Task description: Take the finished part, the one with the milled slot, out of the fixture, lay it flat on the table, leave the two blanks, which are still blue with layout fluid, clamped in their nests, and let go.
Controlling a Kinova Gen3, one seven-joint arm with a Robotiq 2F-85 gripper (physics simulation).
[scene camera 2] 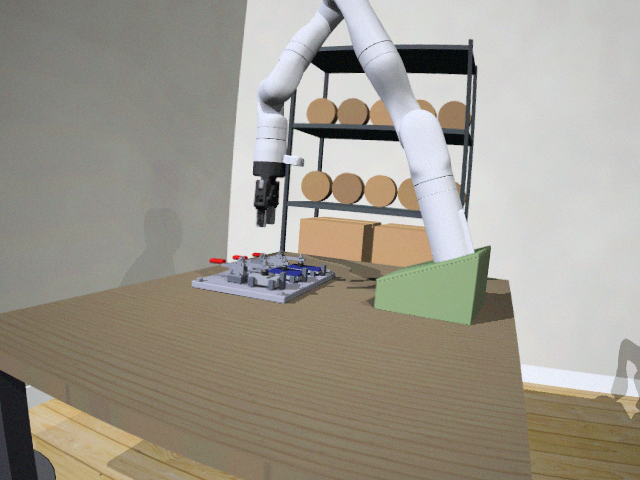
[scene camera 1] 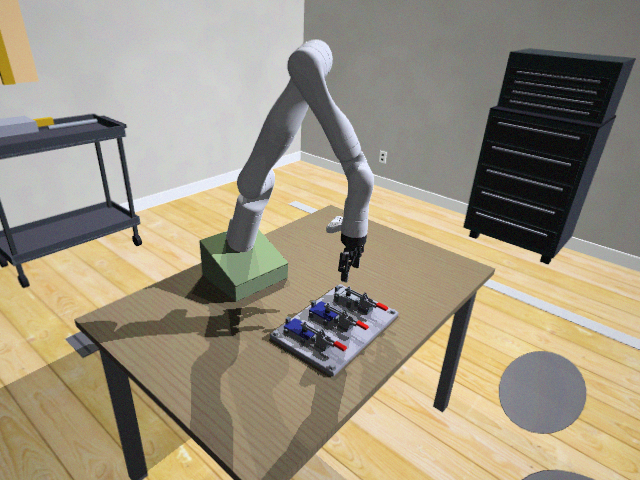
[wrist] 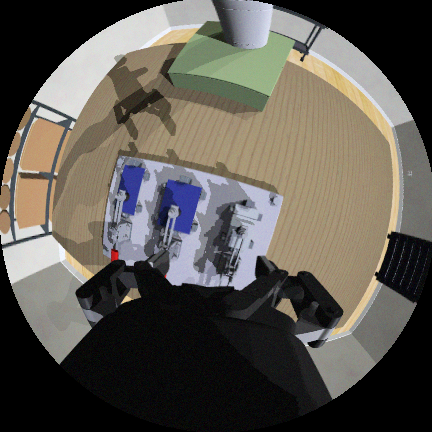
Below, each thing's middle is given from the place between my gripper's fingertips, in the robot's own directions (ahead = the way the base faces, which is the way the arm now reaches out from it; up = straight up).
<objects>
My hand is 20 mm past the finished part (wrist: 244, 215), 40 mm to the right of it and 120 mm above it. Also, from my hand: fixture plate (scene camera 1: 356, 338) (10 mm ahead, 70 mm to the right, 140 mm below).
</objects>
